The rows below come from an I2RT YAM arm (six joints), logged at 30 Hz.
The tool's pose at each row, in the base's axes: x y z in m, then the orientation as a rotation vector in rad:
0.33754 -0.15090 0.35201 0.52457 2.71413 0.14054
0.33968 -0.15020 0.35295 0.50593 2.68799 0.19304
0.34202 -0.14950 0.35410 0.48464 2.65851 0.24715
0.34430 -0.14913 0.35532 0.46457 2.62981 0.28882
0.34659 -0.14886 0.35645 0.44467 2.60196 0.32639
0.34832 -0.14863 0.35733 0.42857 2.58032 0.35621
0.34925 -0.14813 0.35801 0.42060 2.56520 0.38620
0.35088 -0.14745 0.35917 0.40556 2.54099 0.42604
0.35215 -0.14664 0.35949 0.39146 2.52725 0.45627
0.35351 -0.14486 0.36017 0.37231 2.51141 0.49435
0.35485 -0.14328 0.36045 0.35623 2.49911 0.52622
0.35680 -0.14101 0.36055 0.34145 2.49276 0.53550
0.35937 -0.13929 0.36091 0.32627 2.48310 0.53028
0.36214 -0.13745 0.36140 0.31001 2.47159 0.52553
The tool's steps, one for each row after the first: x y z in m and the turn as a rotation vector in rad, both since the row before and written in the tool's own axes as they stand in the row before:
-0.00190 0.00153 -0.00005 -0.04384 -0.01787 -0.00353
-0.00215 0.00163 -0.00006 -0.04645 -0.01996 -0.00487
-0.00226 0.00132 -0.00006 -0.03804 -0.02064 -0.00600
-0.00227 0.00119 0.00011 -0.03538 -0.01996 -0.00660
-0.00172 0.00091 0.00013 -0.02826 -0.01495 -0.00545
-0.00088 0.00090 -0.00001 -0.02538 -0.00797 0.00037
-0.00160 0.00138 0.00002 -0.03577 -0.01410 -0.00261
-0.00088 0.00111 0.00061 -0.02673 -0.00584 -0.00376
-0.00077 0.00212 0.00063 -0.03371 -0.00539 -0.00561
-0.00065 0.00174 0.00096 -0.02805 -0.00313 -0.00462
-0.00082 0.00233 0.00169 -0.01112 -0.00303 -0.00873
-0.00165 0.00201 0.00171 -0.00230 -0.00977 -0.01279
-0.00184 0.00217 0.00179 -0.00332 -0.01128 -0.01362

